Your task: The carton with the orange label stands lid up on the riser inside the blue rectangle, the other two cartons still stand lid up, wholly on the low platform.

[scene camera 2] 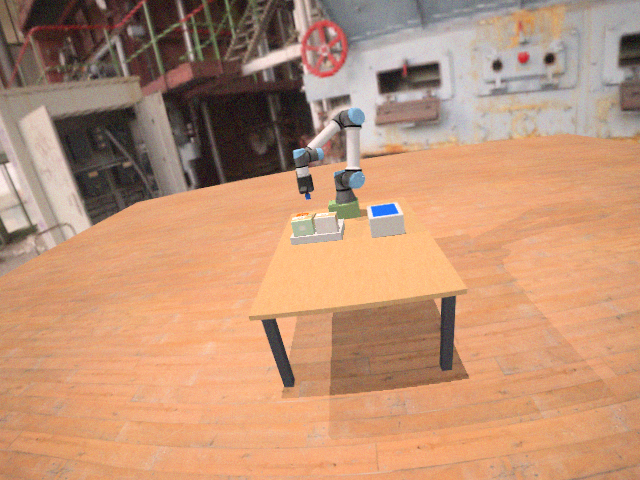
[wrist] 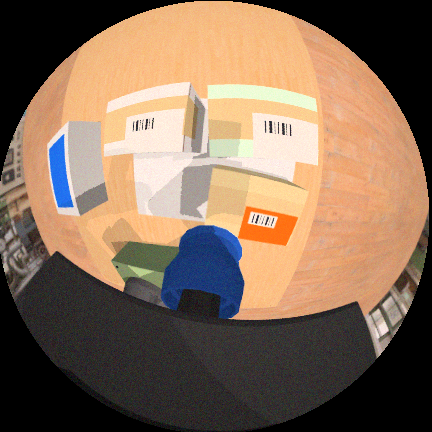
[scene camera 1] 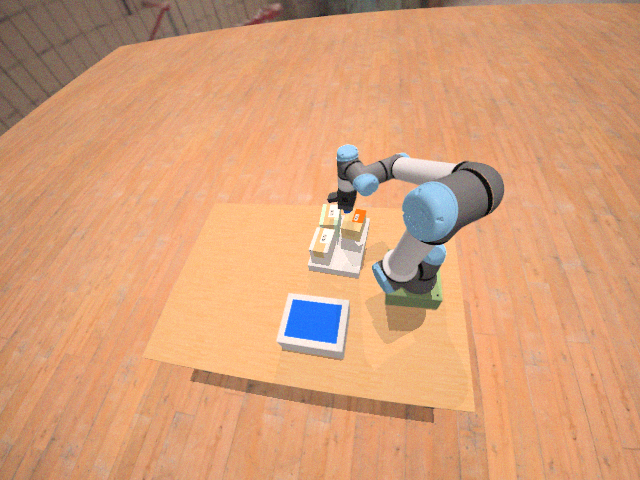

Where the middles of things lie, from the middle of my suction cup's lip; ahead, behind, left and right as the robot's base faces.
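Scene:
The carton with orange label (wrist: 251, 205) is 160 mm below my suction cup, 10 mm behind it and 50 mm to the right of it. Going by their middles, the carton with orange label is the nearest to my suction cup of the things named here. I see the low white platform (scene camera 1: 347, 257) 220 mm below my suction cup, 30 mm to the left of it and 40 mm ahead of it, while the riser with blue rectangle (scene camera 1: 316, 325) is 190 mm below my suction cup, 30 mm ahead of it and 460 mm to the left of it. Going by their middles, the riser with blue rectangle is the farthest from my suction cup of the things named here.

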